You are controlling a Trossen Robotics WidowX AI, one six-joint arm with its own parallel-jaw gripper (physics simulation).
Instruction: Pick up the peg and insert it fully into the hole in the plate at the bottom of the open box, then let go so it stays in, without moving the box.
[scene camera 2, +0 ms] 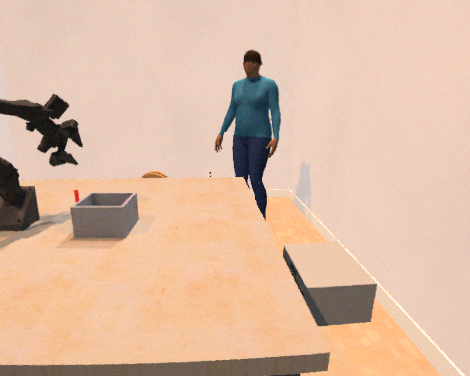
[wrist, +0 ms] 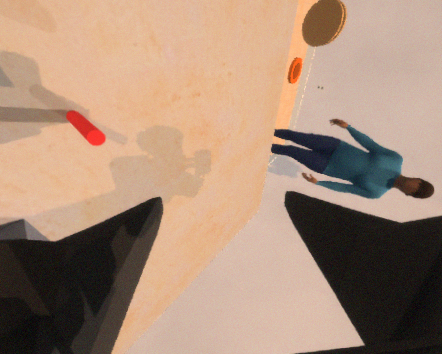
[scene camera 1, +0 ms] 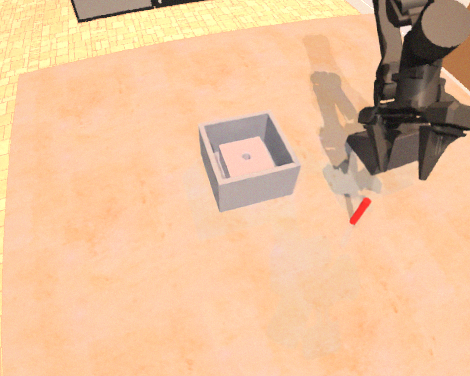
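Seen in the pictures: gripper, between the fingertips: (scene camera 2: 79, 155) (wrist: 224, 200) (scene camera 1: 400, 175); arm's base, origin of its link: (scene camera 2: 15, 197).
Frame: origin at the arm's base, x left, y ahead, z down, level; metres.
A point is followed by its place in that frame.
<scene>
The red peg (scene camera 1: 360, 211) {y 0.166, x 0.128, z 0.040 m} (scene camera 2: 76, 195) {y 0.163, x 0.117, z 0.029 m} (wrist: 85, 127) {y 0.154, x 0.121, z 0.025 m} stands upright on the table, apart from the box. The open grey box (scene camera 1: 260, 189) {y 0.330, x 0.020, z 0.041 m} (scene camera 2: 95, 223) {y 0.320, x -0.140, z 0.044 m} stands on the table; in scene camera 1 it is left of the peg. The pinkish plate (scene camera 1: 235, 150) {y 0.346, x -0.082, z 0.033 m} lies at its bottom, with a small round empty hole (scene camera 1: 246, 156) {y 0.326, x -0.068, z 0.043 m}. The plate is hidden in scene camera 2. My gripper (scene camera 1: 401, 175) {y 0.176, x 0.155, z -0.114 m} (scene camera 2: 79, 155) {y 0.176, x 0.155, z -0.114 m} (wrist: 224, 200) {y 0.176, x 0.155, z -0.114 m} is open and empty, well above the table. Its fingers are tilted, and in the wrist view the peg is up and left of them, not between them.
The wooden table (scene camera 1: 125, 280) {y 0.618, x 0.099, z 0.090 m} (scene camera 2: 200, 310) {y 0.642, x -0.508, z 0.090 m} (wrist: 200, 55) {y 0.119, x 0.324, z 0.091 m} carries the box and peg. The arm's base (scene camera 2: 30, 207) {y 0.056, x -0.013, z 0.033 m} stands left of the box in scene camera 2. A person (scene camera 2: 255, 107) (wrist: 362, 162) stands beyond the table. A grey block (scene camera 2: 340, 300) is on the floor at the right.
</scene>
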